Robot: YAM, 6 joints.
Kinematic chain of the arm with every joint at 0, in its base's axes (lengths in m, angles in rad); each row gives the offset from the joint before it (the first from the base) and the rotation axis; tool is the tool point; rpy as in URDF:
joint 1: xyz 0 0 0.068 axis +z
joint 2: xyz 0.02 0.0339 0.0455 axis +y
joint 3: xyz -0.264 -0.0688 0 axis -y
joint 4: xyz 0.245 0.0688 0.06 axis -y
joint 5: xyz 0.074 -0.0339 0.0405 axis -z
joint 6: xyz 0.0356 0 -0.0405 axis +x
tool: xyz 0 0 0 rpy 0 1.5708 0
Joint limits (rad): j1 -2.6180..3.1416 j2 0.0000..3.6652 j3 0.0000..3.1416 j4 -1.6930..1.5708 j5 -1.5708..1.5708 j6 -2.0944..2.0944
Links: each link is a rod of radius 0.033 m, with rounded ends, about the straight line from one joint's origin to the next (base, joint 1, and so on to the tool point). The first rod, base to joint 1, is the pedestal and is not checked.
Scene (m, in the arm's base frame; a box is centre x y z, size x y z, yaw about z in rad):
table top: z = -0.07
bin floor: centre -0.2 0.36 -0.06 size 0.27 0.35 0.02 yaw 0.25
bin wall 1: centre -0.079 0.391 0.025 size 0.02 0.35 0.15 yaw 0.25
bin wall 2: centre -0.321 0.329 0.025 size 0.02 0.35 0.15 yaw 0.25
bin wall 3: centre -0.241 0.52 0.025 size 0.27 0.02 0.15 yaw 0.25
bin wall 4: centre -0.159 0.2 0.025 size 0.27 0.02 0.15 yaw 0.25
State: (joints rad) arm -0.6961 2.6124 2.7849 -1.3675 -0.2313 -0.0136
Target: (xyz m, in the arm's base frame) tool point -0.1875 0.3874 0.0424
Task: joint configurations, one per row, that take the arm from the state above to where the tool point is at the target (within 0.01 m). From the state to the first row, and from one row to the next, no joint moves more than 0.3 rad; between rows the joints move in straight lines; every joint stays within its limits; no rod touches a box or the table.
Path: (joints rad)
1: -0.3977 2.5897 2.7160 -1.4037 -0.2499 -0.0136
2: -0.0993 2.5670 2.6471 -1.4398 -0.2686 -0.0136
3: 0.1991 2.5443 2.5781 -1.4760 -0.2872 -0.0136
4: 0.4975 2.5217 2.5092 -1.5122 -0.3058 -0.0136
5: 0.7959 2.4990 2.4403 -1.5483 -0.3244 -0.0136
6: 1.0942 2.4763 2.3714 -1.5845 -0.3431 -0.0136
7: 1.3926 2.4536 2.3025 -1.6207 -0.3617 -0.0136
8: 1.6910 2.4309 2.2335 -1.6568 -0.3803 -0.0136
9: 1.9894 2.4082 2.1646 -1.6930 -0.3990 -0.0136
10: 1.9894 2.5843 2.1614 -1.6930 -0.3987 -0.0136
11: 1.9895 2.7604 2.1583 -1.6930 -0.3985 -0.0136

